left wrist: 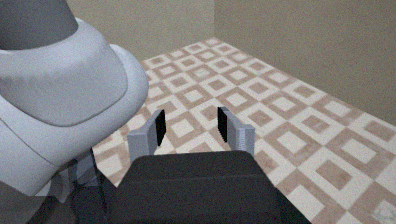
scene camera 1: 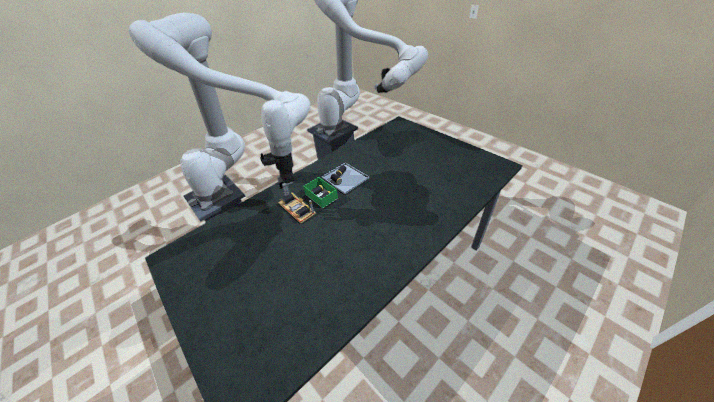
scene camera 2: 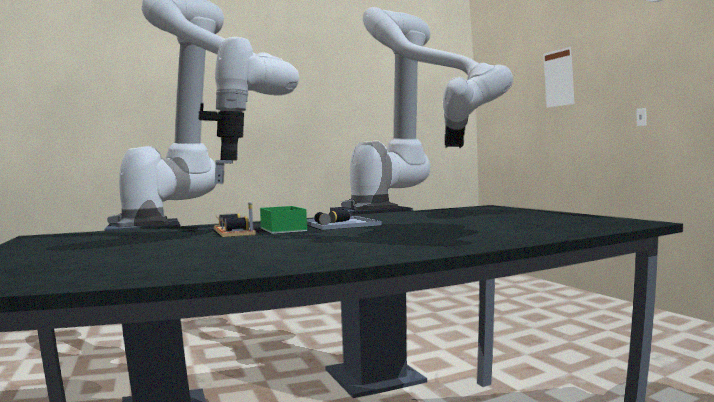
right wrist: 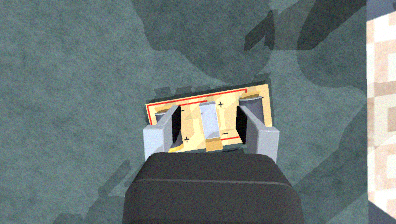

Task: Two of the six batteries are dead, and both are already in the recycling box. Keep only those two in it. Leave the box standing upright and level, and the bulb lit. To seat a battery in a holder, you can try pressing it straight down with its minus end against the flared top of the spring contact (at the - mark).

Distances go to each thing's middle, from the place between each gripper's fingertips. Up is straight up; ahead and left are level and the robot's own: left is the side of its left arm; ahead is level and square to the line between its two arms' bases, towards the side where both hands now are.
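My right gripper [scene camera 2: 219, 183] is 14 cm above the green recycling box [scene camera 2: 282, 219], and it's also 3 cm short of it and 17 cm to the right of it.
As for my left hand, the green recycling box is 810 mm to the right of it, 270 mm ahead of it and 240 mm below it.
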